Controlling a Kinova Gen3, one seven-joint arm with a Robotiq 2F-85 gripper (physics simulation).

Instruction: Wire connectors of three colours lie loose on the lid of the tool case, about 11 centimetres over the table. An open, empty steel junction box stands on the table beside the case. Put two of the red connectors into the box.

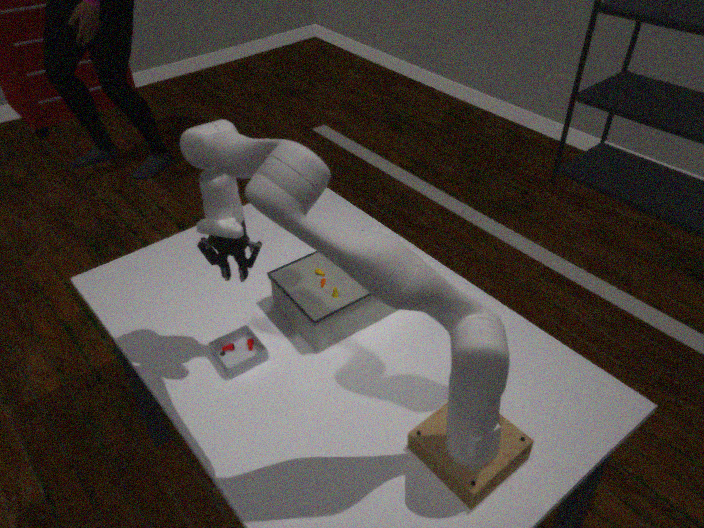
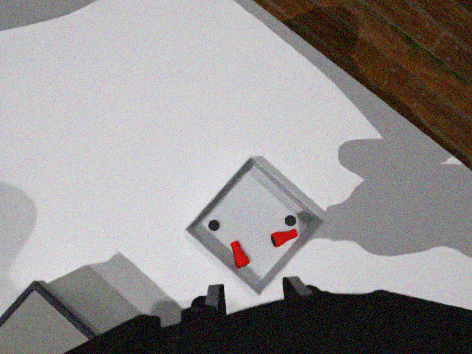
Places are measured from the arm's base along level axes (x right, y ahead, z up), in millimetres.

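Pixels of known places: gripper, between the fingertips: (image 1: 236, 278) (image 2: 254, 302); arm's base, origin of its link: (image 1: 469, 445).
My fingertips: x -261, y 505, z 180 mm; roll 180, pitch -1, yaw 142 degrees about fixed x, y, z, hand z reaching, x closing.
For each thing: its top centre in the pictures, then the offset to it from my fingertips. Level surfaces: height alone.
- steel junction box, centre of its top: (image 2: 254, 225) (image 1: 237, 345) dx -27, dy -4, dz -195 mm
- orange connector, centre of its top: (image 1: 322, 280) dx +213, dy +9, dz -112 mm
- tool case, centre of its top: (image 1: 339, 271) dx +270, dy +28, dz -120 mm
- table, height of its surface: dz -233 mm
The steel junction box (image 1: 246, 363) (image 2: 214, 251) stands open on the table. Two red connectors lie apart inside it: one red connector (image 1: 227, 347) (image 2: 284, 238) near a corner, and another red connector (image 1: 250, 344) (image 2: 239, 254) close to a side wall. My gripper (image 1: 235, 277) (image 2: 254, 302) is partly open with nothing between its fingers. It hangs above the table, higher than the box, with the tool case to its side. On the case lid lie a yellow connector (image 1: 319, 272), an orange connector (image 1: 322, 282) and another yellow connector (image 1: 335, 293). The arm hides the lid's far right part.
The tool case (image 1: 295, 284) (image 2: 40, 320) stands beside the box, its lid well above the table (image 1: 318, 420) (image 2: 125, 125). My arm's wooden base block (image 1: 432, 440) is at the front right. A person (image 1: 113, 62) stands beyond the table; a shelf rack (image 1: 570, 96) is at the back right.
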